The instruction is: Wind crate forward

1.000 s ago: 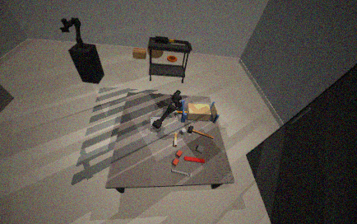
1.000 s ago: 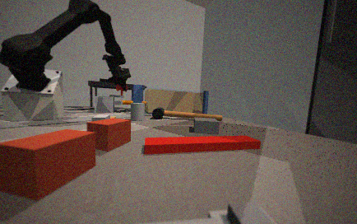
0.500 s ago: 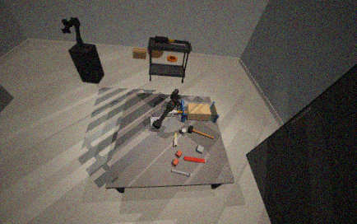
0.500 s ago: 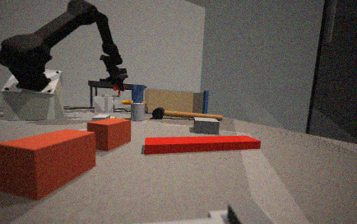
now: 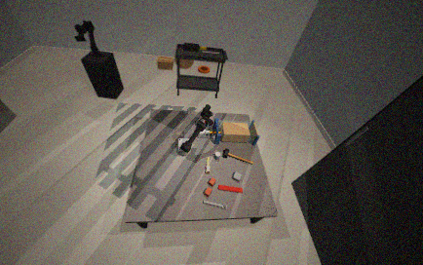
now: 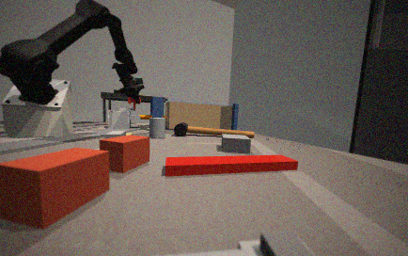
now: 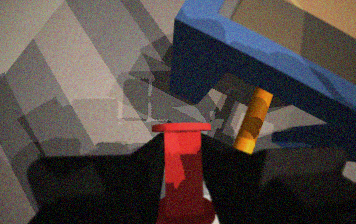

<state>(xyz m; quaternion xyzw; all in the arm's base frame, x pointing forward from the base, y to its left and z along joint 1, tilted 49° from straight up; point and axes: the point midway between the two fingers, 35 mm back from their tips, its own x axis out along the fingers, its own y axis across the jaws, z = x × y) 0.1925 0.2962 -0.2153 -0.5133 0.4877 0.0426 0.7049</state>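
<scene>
My gripper tip is now 40 mm to the left of the winch handle, 40 mm past it and 30 mm above it. The rest, counted from my gripper tip: red knob (20 mm behind, 10 mm to the right); then grey winch (110 mm to the right, 100 mm below, 80 mm behind); then blue frame (90 mm ahead, 80 mm to the right, 30 mm below).
</scene>
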